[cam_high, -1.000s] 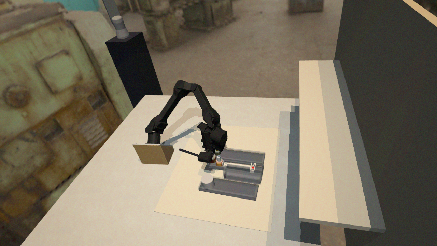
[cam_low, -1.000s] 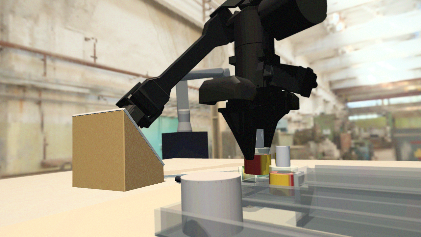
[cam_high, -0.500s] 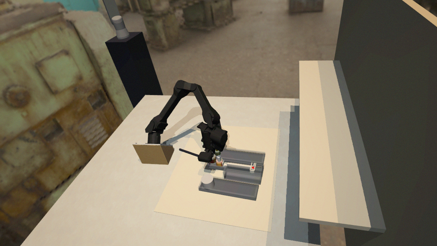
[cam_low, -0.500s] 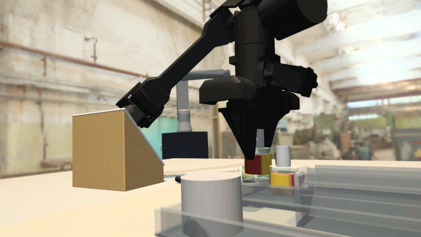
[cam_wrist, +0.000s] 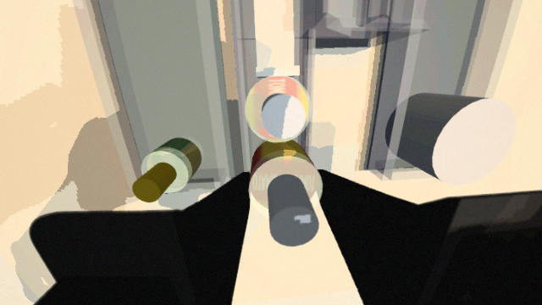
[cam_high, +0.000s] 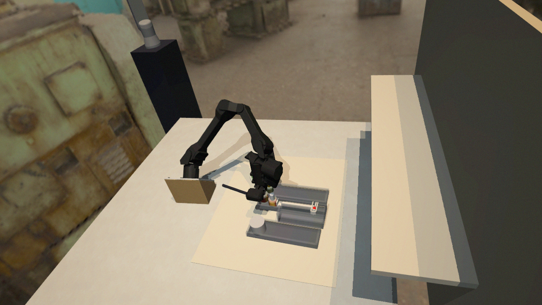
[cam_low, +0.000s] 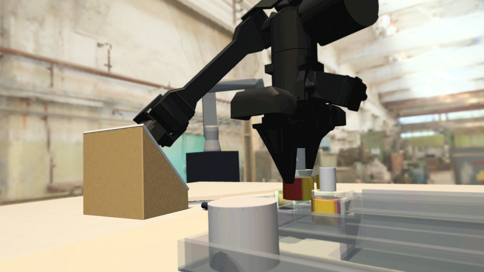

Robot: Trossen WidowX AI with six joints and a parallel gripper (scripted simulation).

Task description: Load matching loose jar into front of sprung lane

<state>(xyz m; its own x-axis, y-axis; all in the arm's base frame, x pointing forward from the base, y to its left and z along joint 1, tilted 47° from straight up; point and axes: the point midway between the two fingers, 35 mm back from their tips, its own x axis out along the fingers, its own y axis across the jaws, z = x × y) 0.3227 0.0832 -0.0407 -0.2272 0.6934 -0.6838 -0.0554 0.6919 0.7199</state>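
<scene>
Now: gripper tip 2 cm short of the wide grey cylinder, 13 cm to the left of it and 3 cm above it. From my gripper tip the other things lie so: dark rod: 18 cm behind, 5 cm to the left, 5 cm below; then pusher plate: 15 cm ahead, 2 cm to the right, 1 cm below; then sprung lane: 15 cm ahead, 1 cm to the right, 4 cm below.
</scene>
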